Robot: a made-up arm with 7 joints.
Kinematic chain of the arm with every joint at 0, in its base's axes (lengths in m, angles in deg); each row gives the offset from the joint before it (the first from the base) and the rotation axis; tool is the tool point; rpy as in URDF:
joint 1: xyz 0 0 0.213 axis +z
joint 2: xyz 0 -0.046 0.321 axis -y
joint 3: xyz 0 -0.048 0.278 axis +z
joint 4: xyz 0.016 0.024 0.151 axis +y
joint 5: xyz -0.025 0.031 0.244 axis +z
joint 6: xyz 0 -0.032 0.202 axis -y
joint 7: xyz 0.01 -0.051 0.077 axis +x
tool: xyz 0 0 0 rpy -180 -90 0
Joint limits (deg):
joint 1: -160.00..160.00
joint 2: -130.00..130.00
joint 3: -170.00..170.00
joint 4: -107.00..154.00
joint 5: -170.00..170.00
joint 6: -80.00..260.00
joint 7: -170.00..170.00
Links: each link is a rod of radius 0.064 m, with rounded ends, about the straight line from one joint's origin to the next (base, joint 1, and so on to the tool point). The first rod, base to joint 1, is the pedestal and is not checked.
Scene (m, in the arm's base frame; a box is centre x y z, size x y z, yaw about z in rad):
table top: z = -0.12
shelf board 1: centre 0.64 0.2 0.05 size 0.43 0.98 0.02 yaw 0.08
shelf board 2: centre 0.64 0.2 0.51 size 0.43 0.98 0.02 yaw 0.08
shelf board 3: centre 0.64 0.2 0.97 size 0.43 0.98 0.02 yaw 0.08
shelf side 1: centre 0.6 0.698 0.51 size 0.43 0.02 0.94 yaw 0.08
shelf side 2: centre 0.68 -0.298 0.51 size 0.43 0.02 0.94 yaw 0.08
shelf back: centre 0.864 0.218 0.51 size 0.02 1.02 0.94 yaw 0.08
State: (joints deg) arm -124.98 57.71 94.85 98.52 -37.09 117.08 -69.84
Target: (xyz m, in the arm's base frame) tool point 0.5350 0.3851 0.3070
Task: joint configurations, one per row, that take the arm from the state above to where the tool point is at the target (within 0.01 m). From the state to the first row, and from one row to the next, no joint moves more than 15 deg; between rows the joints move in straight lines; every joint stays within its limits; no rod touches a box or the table.
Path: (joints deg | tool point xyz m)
1: -112.98 58.49 87.59 110.59 -33.01 122.70 -69.84 | 0.4620 0.1815 0.7414
2: -100.98 59.28 80.33 122.67 -28.93 128.32 -69.84 | 0.3668 0.1739 0.7432
3: -88.97 60.06 73.07 134.74 -24.85 133.94 -69.84 | 0.2704 0.1518 0.7405
4: -88.81 64.14 87.07 132.72 -29.53 130.89 -69.84 | 0.2968 0.2245 0.6460
5: -88.64 68.22 101.07 130.70 -34.21 127.85 -69.84 | 0.2942 0.2864 0.5361
6: -88.48 72.30 115.08 128.68 -38.90 124.80 -69.84 | 0.2616 0.3319 0.4196
7: -88.31 76.38 129.08 126.67 -43.58 121.76 -69.84 | 0.2001 0.3582 0.3070
8: -98.98 80.53 125.15 112.99 -43.66 118.47 -69.84 | 0.3155 0.3889 0.3043
9: -109.65 84.67 121.21 99.32 -43.75 115.19 -69.84 | 0.4294 0.3968 0.3060
10: -120.32 88.81 117.27 85.65 -43.83 111.90 -69.84 | 0.5350 0.3851 0.3071

